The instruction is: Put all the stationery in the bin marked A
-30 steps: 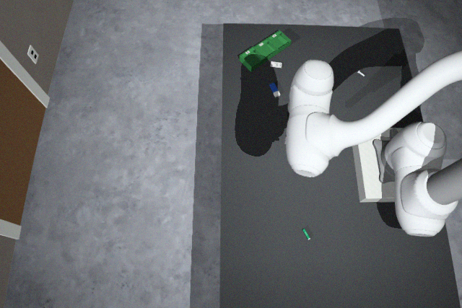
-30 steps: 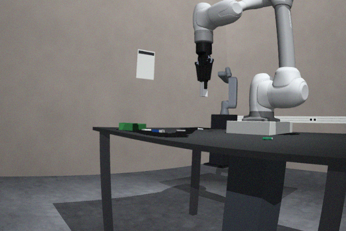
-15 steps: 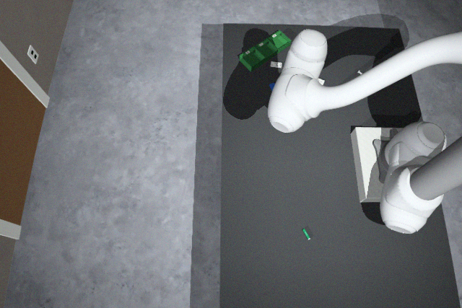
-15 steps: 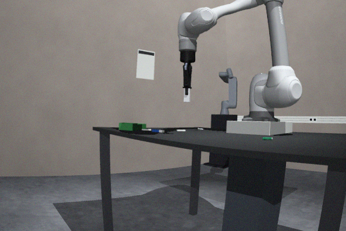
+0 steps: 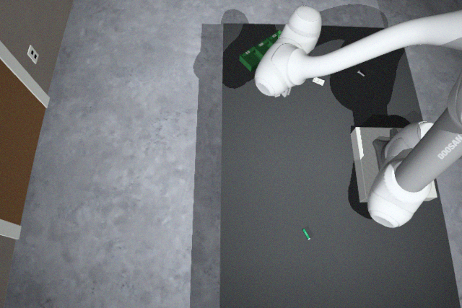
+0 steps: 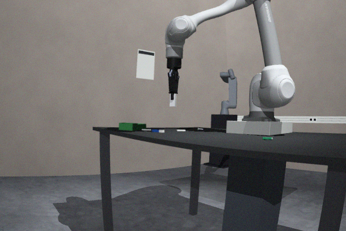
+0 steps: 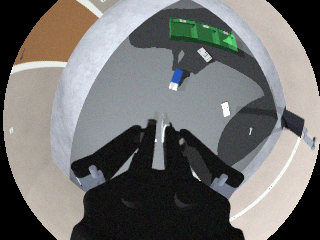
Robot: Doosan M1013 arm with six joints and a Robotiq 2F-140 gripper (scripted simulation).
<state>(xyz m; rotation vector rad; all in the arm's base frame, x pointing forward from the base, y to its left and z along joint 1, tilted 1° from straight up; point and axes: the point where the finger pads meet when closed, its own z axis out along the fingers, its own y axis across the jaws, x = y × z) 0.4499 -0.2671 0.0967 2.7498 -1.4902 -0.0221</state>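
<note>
My gripper is now 5 cm short of the long green bin, 31 cm to the left of it and 15 cm above it. From my hand the other things lie so: blue-and-white eraser (2 cm ahead, 9 cm to the right, 16 cm below); small white screw-like piece (39 cm behind, 19 cm to the right, 16 cm below); green marker-like stick (7 cm behind, 53 cm to the left, 17 cm below).
</note>
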